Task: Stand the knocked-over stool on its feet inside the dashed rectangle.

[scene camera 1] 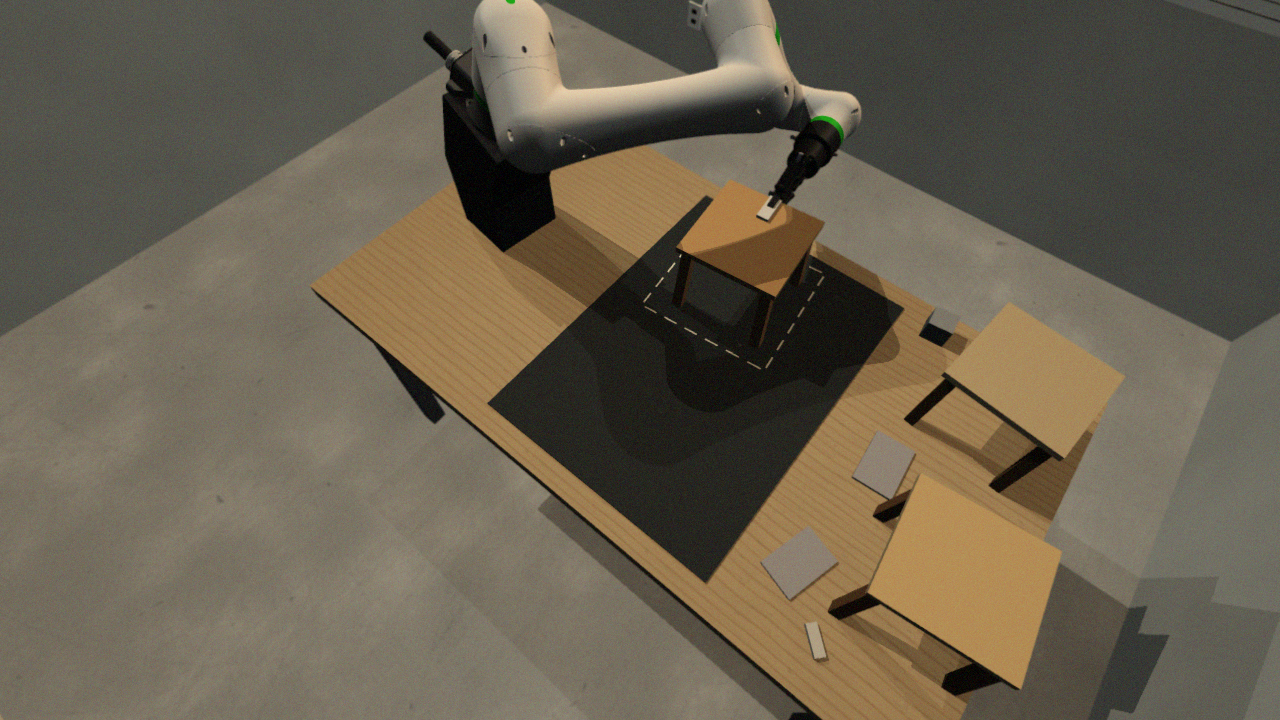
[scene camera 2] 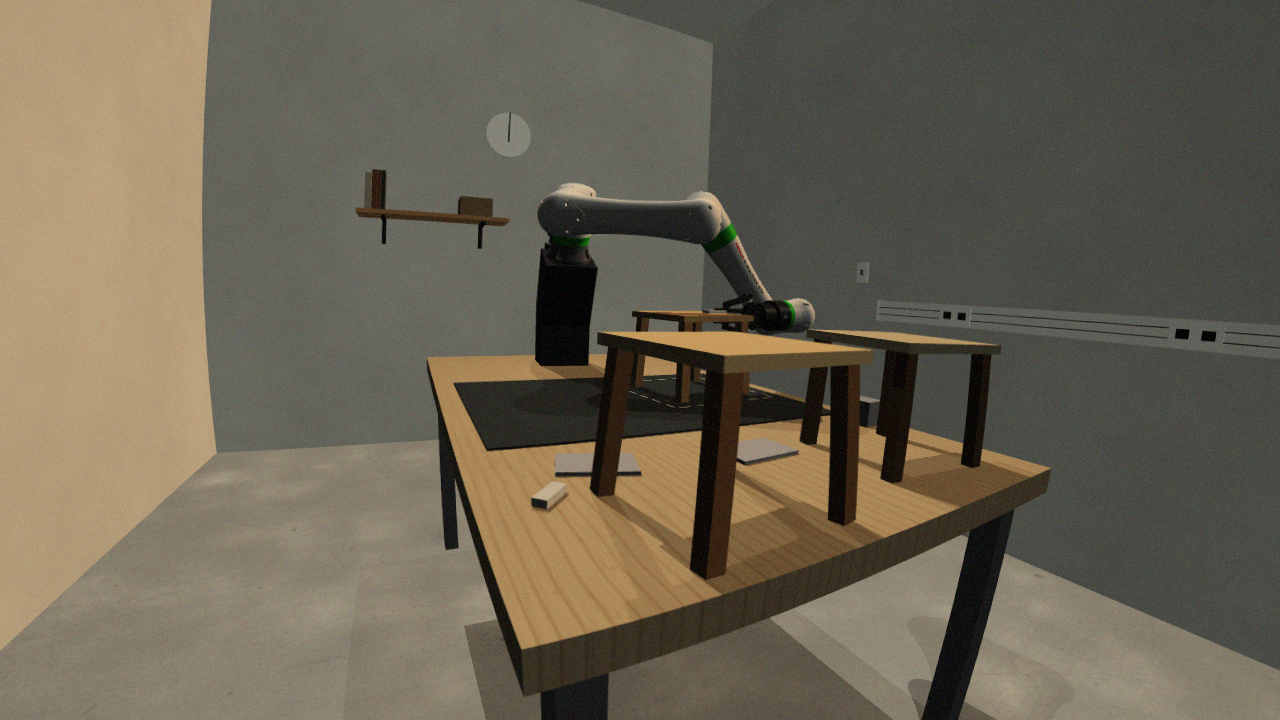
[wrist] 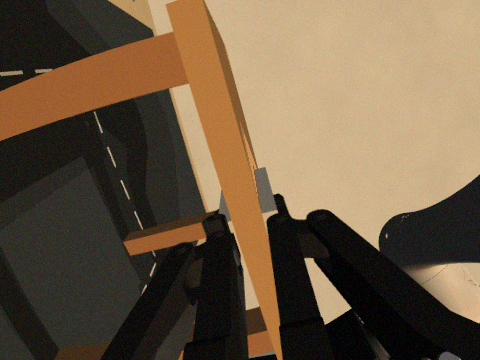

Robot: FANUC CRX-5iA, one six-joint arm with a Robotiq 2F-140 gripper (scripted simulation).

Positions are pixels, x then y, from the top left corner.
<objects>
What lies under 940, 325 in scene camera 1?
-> A grey cube.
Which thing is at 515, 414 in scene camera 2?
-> A black mat.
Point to a black mat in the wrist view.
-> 75, 282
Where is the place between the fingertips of my gripper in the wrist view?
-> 248, 189
</objects>
